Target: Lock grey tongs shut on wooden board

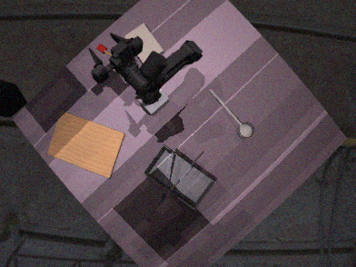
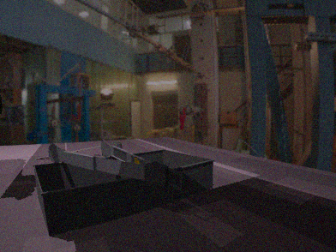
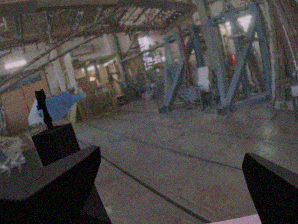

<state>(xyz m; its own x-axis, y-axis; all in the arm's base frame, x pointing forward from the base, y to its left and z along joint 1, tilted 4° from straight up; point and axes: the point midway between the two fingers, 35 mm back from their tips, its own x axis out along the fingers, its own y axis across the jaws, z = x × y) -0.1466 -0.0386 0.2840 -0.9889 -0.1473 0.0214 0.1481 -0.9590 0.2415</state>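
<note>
Right now the roasting tin is 55 cm ahead of my gripper tip, 35 cm below it and 9 cm to the right of it. Round my gripper tip: pale flat block 37 cm below, 15 cm to the left, 9 cm behind; then wooden board 39 cm to the right, 37 cm below, 14 cm ahead.
</note>
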